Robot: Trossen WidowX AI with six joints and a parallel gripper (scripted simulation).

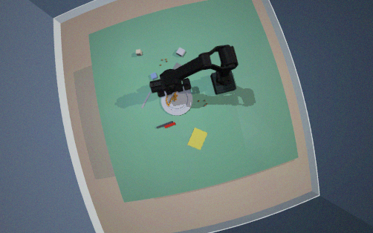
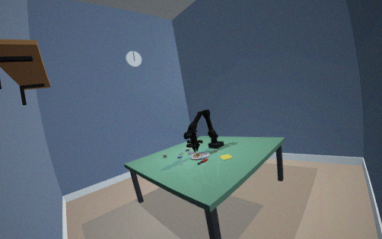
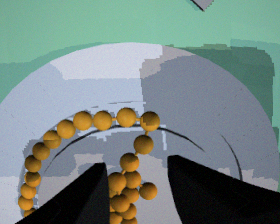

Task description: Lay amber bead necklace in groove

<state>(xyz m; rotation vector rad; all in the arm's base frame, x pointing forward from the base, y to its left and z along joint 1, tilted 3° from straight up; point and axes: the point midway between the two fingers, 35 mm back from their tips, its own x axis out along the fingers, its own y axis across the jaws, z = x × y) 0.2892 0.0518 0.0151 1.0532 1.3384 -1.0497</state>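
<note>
Right now my gripper tip is 10 mm past the round grey bead board, 50 mm to the right of it and 30 mm above it. Also, from my gripper tip: grey rod (200 mm ahead, 40 mm to the left, 40 mm below); then blue block (140 mm ahead, 110 mm to the right, 30 mm below); then grey plate (20 mm behind, 140 mm to the right, 40 mm below).
</note>
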